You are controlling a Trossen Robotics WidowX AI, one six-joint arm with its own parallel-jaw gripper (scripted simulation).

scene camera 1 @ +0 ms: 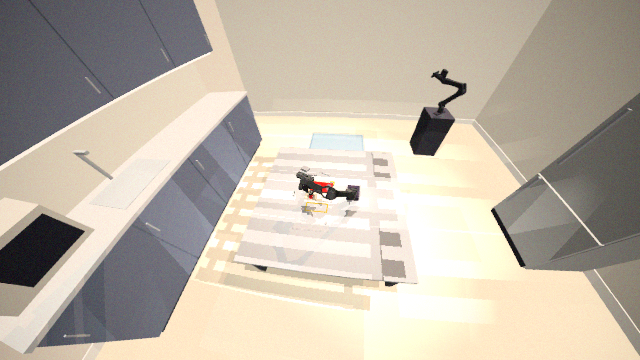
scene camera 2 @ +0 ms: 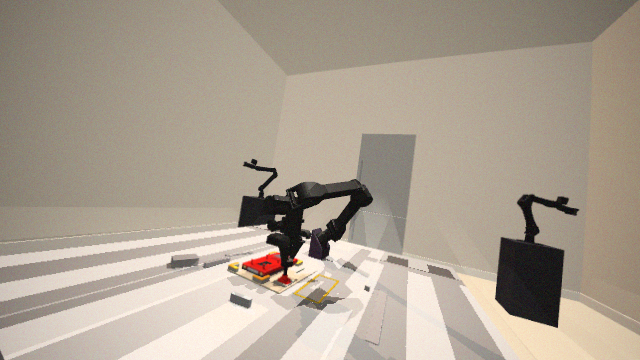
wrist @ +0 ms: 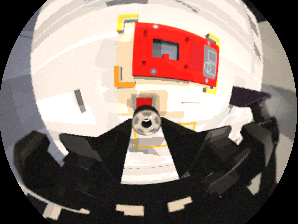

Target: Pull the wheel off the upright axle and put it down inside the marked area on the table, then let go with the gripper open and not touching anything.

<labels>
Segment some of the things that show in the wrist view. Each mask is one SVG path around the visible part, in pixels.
My gripper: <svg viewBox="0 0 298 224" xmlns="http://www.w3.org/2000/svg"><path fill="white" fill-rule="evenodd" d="M13 147L12 161L27 189L63 206L57 220L45 217L51 224L246 224L278 185L277 180L271 180L261 192L253 194L246 184L266 168L274 145L269 129L259 127L255 121L242 124L242 141L238 145L229 137L231 125L196 132L161 117L162 133L178 180L157 184L120 184L132 135L132 117L97 137L61 133L59 140L68 152L64 167L48 152L51 141L45 133L33 131ZM117 204L142 205L145 214L124 216L124 212L116 210ZM192 197L193 202L184 204L184 208L176 212L170 212L169 202Z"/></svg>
A grey wheel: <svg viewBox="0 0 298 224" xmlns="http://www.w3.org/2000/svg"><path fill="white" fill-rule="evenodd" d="M141 105L134 112L132 127L138 135L153 135L153 133L156 133L161 128L161 117L156 109L150 107L150 105Z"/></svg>
</labels>
